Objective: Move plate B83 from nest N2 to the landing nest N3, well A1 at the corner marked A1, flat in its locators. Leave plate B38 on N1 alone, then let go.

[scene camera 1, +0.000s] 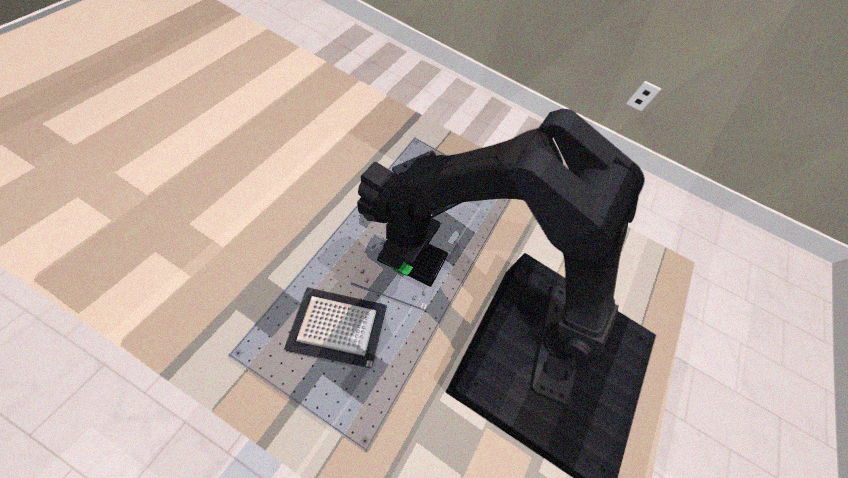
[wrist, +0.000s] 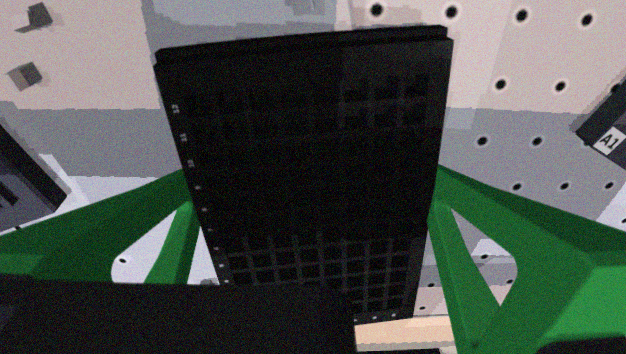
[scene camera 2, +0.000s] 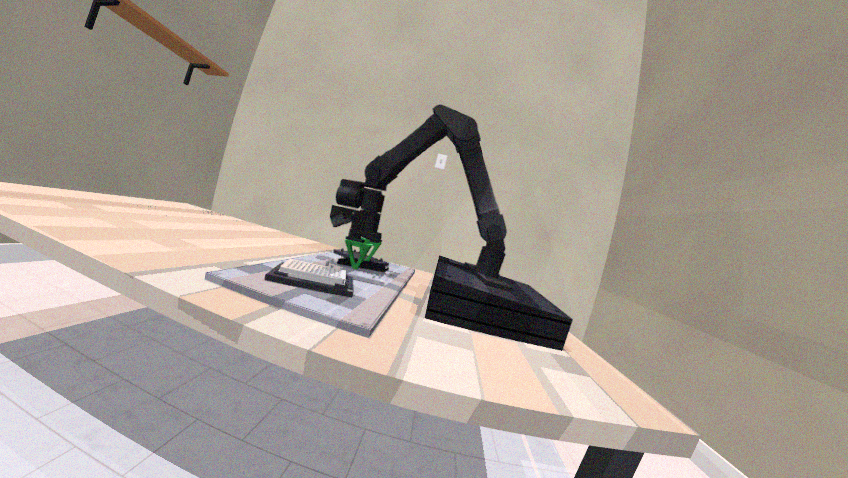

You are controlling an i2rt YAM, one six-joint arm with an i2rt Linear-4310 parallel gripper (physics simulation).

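Observation:
Plate B83, a black well plate point(scene camera 1: 433, 265) point(scene camera 2: 383, 266) point(wrist: 310, 165), is held roughly level over the perforated board point(scene camera 1: 323, 394) point(scene camera 2: 371, 311). My gripper point(scene camera 1: 415, 259) point(scene camera 2: 362, 260) point(wrist: 313, 177) is shut on its two long sides with green fingers. Its number 12 end is at the top of the wrist view; the opposite end is partly hidden by the gripper body. Small posts point(scene camera 1: 364, 272) point(wrist: 27, 75) rise from the board beside and below the plate. The gap underneath is hard to judge. The white plate point(scene camera 1: 335, 323) point(scene camera 2: 311, 270), apparently B38, sits in a dark nest point(scene camera 1: 378, 332) point(scene camera 2: 308, 286). Nest numbers are unreadable.
A dark nest corner with an A1 label point(wrist: 611, 141) shows at the right of the wrist view. Another dark nest corner point(wrist: 47, 185) is at its left. A thin rail point(scene camera 1: 385, 295) lies between the held plate and white plate. The black robot base point(scene camera 1: 492, 374) point(scene camera 2: 498, 323) stands beside the board.

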